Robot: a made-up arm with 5 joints.
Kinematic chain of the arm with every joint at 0, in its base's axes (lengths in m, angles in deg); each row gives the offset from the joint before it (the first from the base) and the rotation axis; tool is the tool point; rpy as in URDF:
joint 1: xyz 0 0 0.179 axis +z
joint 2: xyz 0 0 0 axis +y
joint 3: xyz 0.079 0 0.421 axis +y
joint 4: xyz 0.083 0 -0.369 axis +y
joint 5: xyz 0.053 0 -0.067 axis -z
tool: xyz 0 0 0 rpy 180 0 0
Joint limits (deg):
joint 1: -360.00..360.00
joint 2: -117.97..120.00
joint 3: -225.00..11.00
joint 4: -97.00..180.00
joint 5: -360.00..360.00
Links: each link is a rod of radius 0.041 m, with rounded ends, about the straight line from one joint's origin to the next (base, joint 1, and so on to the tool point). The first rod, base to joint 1, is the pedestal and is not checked.
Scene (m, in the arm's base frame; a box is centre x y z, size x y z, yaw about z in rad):
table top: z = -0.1
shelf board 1: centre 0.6 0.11 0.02 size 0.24 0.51 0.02 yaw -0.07
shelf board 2: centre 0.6 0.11 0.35 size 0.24 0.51 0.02 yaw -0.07
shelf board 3: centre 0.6 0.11 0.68 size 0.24 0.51 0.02 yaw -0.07
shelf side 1: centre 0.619 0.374 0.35 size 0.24 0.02 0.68 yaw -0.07
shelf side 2: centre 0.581 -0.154 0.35 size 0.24 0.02 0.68 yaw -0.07
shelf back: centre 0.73 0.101 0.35 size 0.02 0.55 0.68 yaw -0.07
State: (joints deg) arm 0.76 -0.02 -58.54 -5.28 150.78
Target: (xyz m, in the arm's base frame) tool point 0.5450 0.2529 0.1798
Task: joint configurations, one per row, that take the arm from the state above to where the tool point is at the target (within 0.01 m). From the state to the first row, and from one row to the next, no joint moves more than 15 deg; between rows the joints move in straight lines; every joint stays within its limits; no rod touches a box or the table.
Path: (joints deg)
1: 1.96 -11.77 -47.06 -5.06 150.78
2: 3.15 -23.52 -35.58 -4.83 150.78
3: 14.82 -10.61 -33.84 -3.40 150.78
4: 26.50 2.31 -32.11 -1.97 150.78
5: 38.17 15.23 -30.37 -0.54 150.78
6: 31.53 22.73 -43.79 -1.64 150.78
7: 24.89 30.24 -57.21 -2.75 150.78

